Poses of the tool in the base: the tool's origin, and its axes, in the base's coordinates. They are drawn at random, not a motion.
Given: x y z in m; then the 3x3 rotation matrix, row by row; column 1 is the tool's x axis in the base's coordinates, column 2 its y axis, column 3 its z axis. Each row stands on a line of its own.
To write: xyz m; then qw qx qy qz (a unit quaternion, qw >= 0). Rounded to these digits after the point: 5 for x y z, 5 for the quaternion. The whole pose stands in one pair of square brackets.
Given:
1:
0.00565 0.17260 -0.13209
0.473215 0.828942 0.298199
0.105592 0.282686 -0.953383
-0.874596 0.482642 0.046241
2:
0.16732 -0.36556 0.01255
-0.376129 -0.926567 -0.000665
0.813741 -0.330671 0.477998
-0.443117 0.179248 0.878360
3:
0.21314 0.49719 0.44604
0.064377 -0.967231 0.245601
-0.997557 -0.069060 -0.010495
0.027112 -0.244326 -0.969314
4:
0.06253 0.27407 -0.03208
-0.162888 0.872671 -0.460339
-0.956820 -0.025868 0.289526
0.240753 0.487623 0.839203
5:
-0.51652 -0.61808 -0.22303
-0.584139 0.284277 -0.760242
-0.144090 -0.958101 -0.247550
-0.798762 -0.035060 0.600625
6:
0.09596 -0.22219 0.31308
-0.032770 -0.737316 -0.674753
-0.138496 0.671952 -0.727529
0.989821 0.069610 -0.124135
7:
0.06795 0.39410 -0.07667
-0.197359 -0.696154 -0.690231
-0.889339 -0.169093 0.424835
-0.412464 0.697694 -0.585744
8:
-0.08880 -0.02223 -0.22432
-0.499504 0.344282 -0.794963
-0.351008 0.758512 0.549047
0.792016 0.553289 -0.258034
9:
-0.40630 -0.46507 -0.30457
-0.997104 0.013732 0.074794
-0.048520 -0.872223 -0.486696
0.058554 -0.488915 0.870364
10:
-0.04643 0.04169 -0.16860
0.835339 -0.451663 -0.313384
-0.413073 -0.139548 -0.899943
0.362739 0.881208 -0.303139
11:
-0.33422 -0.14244 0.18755
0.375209 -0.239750 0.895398
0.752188 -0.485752 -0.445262
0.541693 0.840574 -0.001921
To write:
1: [0.00565 0.17260 -0.13209 0.67122 0.53486 0.43682 -0.26942]
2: [0.16732 -0.36556 0.01255 0.54119 -0.13801 0.20439 0.80392]
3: [0.21314 0.49719 0.44604 0.08063 -0.72504 0.67747 -0.09403]
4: [0.06253 0.27407 -0.03208 0.64235 0.07710 -0.27286 -0.71203]
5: [-0.51652 -0.61808 -0.22303 0.12082 0.43970 0.07971 -0.88641]
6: [0.09596 -0.22219 0.31308 0.61544 0.32381 -0.67618 0.24325]
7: [0.06795 0.39410 -0.07667 0.10932 0.62399 -0.63522 -0.44179]
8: [-0.08880 -0.02223 -0.22432 0.50024 0.00212 -0.79310 -0.34748]
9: [-0.40630 -0.46507 -0.30457 0.01610 -0.03448 0.25225 -0.96691]
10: [-0.04643 0.04169 -0.16860 0.59005 0.75466 -0.28647 0.01635]
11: [-0.33422 -0.14244 0.18755 0.47105 0.68244 0.18772 0.52646]
